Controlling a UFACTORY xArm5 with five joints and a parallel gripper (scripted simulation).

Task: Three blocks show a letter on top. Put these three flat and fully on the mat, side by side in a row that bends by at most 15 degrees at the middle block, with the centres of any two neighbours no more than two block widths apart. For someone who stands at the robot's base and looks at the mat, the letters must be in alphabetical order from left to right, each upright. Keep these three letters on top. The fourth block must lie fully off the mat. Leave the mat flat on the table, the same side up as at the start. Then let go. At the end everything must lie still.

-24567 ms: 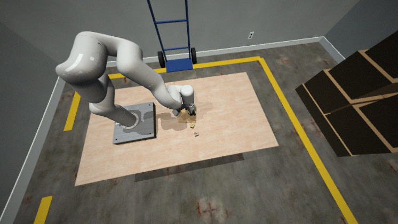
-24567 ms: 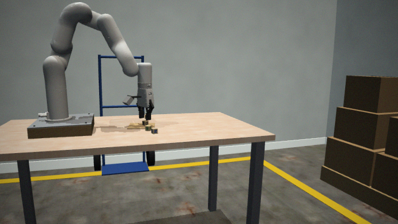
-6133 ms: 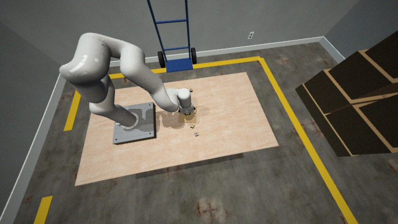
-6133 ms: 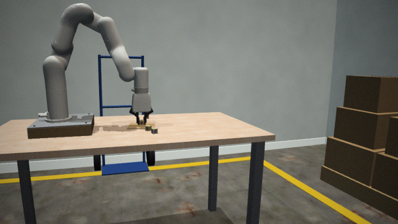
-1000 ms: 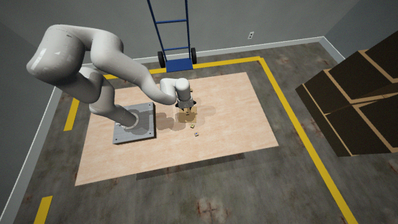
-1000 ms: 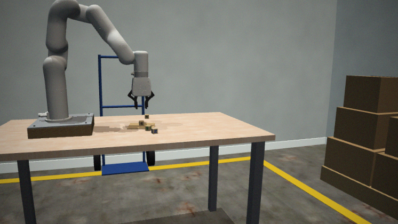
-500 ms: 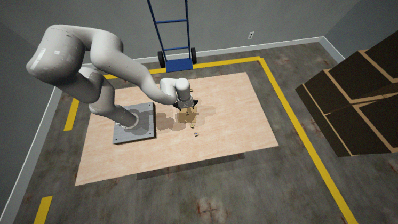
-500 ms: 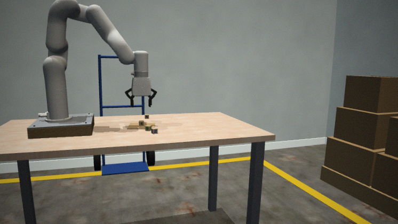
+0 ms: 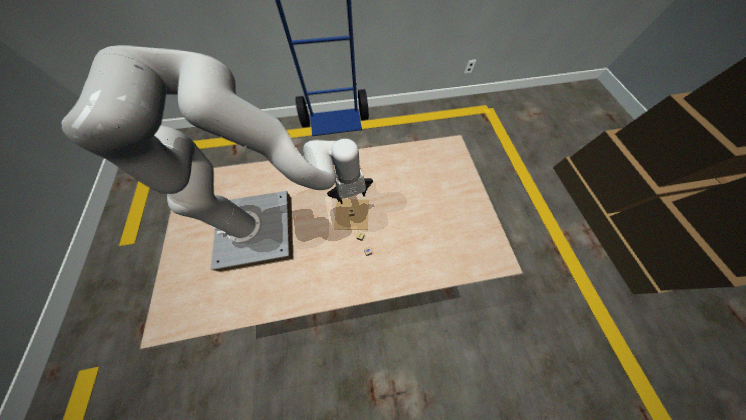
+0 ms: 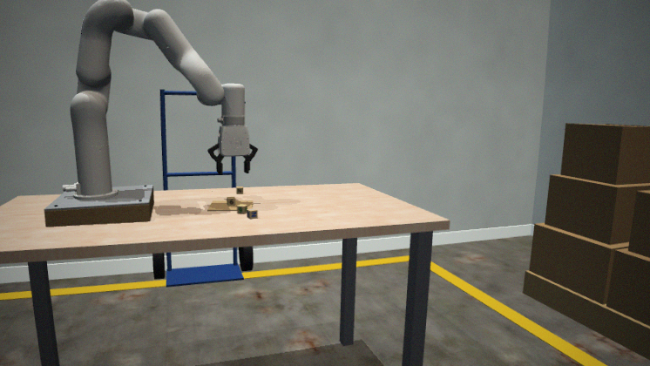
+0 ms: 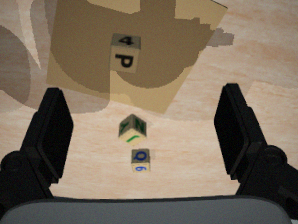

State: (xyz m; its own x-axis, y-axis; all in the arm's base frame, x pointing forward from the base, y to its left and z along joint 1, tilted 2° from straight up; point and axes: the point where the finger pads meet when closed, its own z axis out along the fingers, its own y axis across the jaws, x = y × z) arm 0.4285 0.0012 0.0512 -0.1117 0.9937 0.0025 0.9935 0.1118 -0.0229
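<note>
My gripper is now 190 mm to the right of the block, 100 mm above it and 60 mm short of it. Round my hand: tan mat: 110 mm below, 20 mm to the right, 10 mm behind.
</note>
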